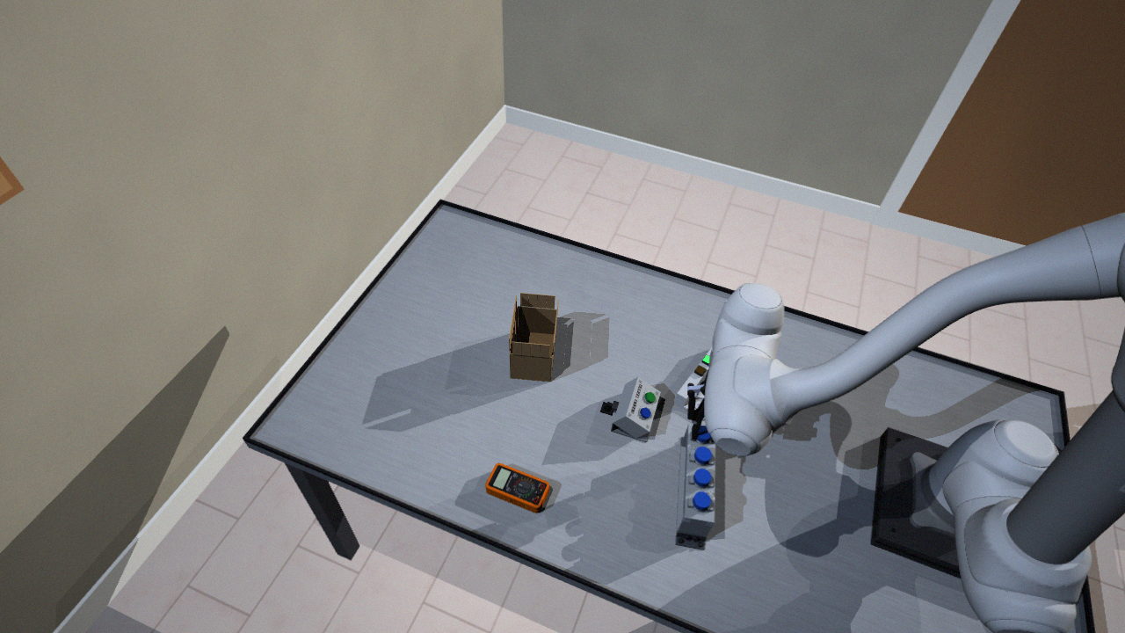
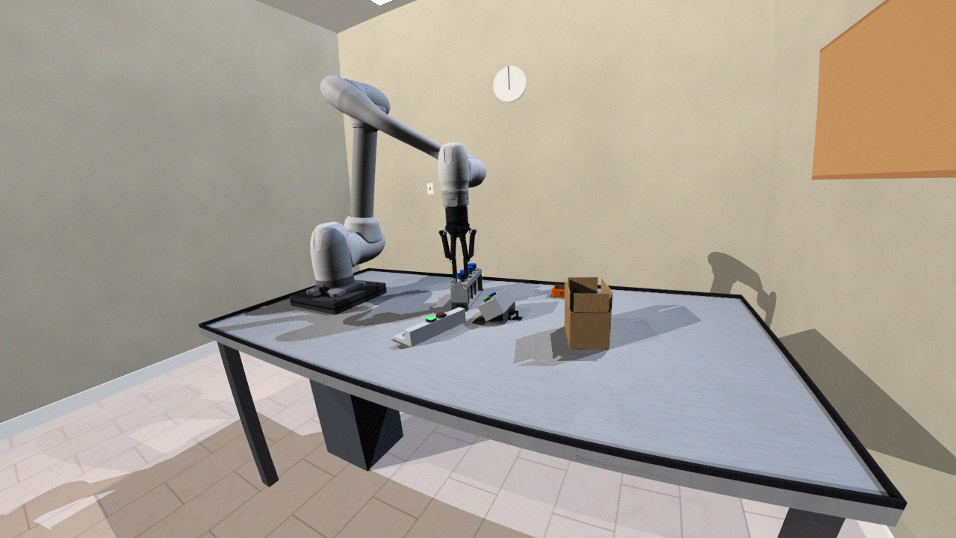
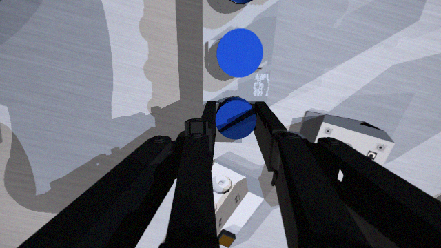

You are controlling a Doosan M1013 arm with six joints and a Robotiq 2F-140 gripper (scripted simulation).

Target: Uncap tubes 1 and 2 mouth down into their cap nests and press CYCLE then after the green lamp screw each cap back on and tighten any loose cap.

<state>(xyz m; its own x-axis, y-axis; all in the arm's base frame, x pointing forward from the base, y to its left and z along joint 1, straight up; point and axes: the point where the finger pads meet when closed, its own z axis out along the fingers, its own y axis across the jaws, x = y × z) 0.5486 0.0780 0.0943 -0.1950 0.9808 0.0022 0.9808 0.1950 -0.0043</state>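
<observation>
Now: the green key 130 mm ahead of my hand, 80 mm to the right of it and 70 mm below it. Also, from my hand: orange multimeter (350 mm ahead, 220 mm to the left, 120 mm below); key housing (150 mm ahead, 60 mm to the right, 90 mm below); blue key (130 mm ahead, 40 mm to the right, 70 mm below).
</observation>
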